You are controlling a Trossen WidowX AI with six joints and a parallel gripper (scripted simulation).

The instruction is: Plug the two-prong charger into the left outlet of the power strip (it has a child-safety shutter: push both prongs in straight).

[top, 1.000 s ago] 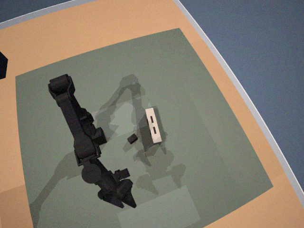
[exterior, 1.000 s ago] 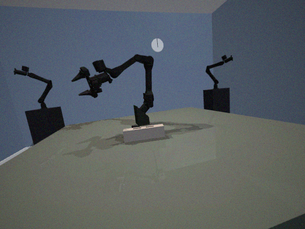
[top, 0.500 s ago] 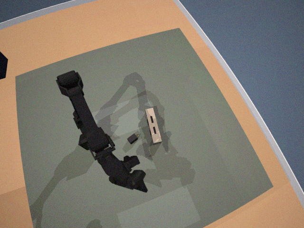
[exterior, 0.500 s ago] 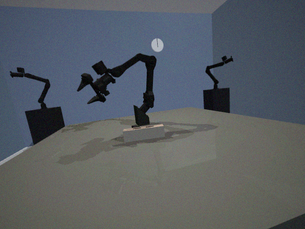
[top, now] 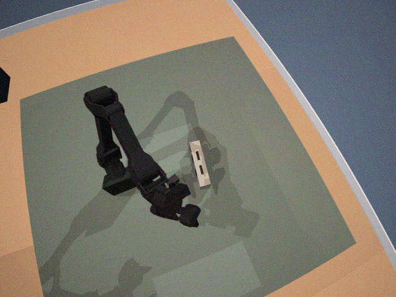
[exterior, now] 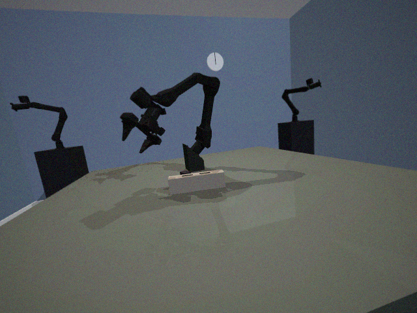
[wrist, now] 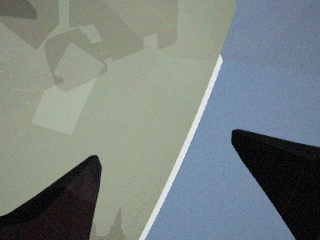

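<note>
Right now my gripper tip is 200 mm to the right of the charger and 150 mm above it.
</note>
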